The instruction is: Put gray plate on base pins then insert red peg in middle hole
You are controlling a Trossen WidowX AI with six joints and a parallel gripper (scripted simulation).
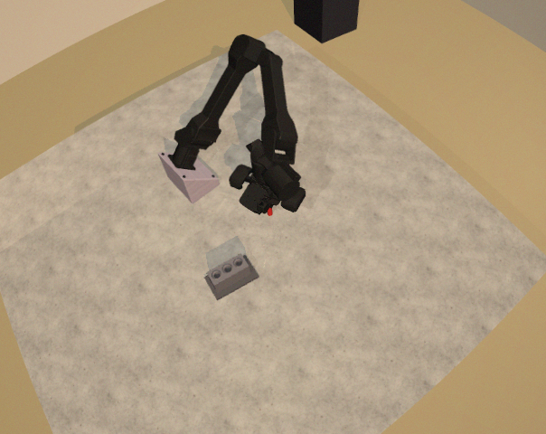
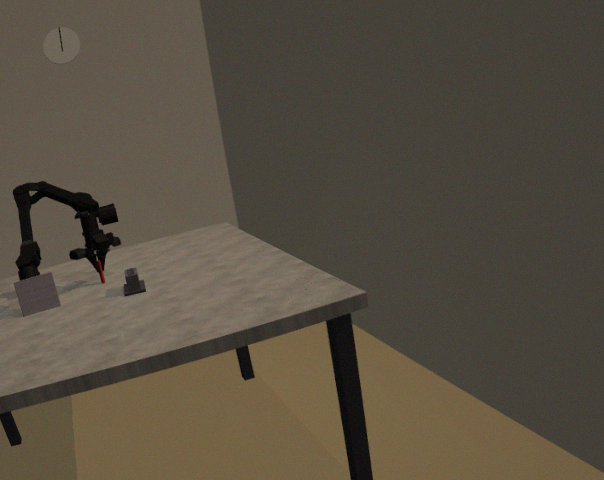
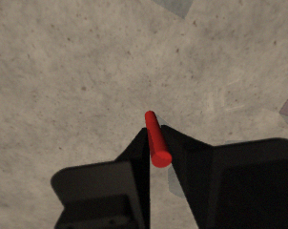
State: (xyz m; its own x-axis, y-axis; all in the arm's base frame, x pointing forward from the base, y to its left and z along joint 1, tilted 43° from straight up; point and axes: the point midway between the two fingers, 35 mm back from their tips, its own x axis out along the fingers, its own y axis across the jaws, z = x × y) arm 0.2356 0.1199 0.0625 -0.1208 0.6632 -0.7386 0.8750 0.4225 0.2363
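The gray plate lies 10 cm ahead of my gripper tip and 18 cm to the right of it. Round my gripper tip: gray base (10 cm ahead, 18 cm to the right, 3 cm below); then red peg (right at my gripper tip).
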